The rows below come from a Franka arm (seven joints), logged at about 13 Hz.
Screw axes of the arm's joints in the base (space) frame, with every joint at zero. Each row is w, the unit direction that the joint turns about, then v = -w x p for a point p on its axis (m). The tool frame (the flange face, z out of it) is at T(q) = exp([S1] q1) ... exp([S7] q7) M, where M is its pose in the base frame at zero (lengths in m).
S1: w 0 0 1 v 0 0 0
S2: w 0 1 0 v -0.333 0 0
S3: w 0 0 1 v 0 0 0
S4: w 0 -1 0 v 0.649 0 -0.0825
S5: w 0 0 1 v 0 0 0
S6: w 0 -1 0 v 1.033 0 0
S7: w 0 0 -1 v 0 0.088 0
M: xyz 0.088 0 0.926 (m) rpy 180 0 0 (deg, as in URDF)
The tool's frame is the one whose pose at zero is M.
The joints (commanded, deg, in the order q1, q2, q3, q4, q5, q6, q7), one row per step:
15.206, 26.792, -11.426, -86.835, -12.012, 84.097, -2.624
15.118, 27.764, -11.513, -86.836, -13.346, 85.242, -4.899
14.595, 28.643, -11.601, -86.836, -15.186, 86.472, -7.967
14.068, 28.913, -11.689, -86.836, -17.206, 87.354, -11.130
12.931, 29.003, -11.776, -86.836, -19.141, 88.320, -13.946
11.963, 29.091, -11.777, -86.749, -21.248, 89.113, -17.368
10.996, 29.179, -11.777, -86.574, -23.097, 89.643, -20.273
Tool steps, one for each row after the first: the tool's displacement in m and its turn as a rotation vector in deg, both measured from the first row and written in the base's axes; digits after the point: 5 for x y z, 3 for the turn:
0.00377, -0.00353, -0.00911, -0.302, 0.556, 2.585
0.00793, -0.01271, -0.01686, -0.671, 1.295, 5.655
0.01096, -0.02244, -0.01798, -1.093, 1.926, 8.783
0.01397, -0.03869, -0.01708, -1.564, 2.298, 11.023
0.01668, -0.05252, -0.01548, -1.936, 3.113, 14.021
0.01878, -0.06595, -0.01345, -2.338, 3.969, 16.387

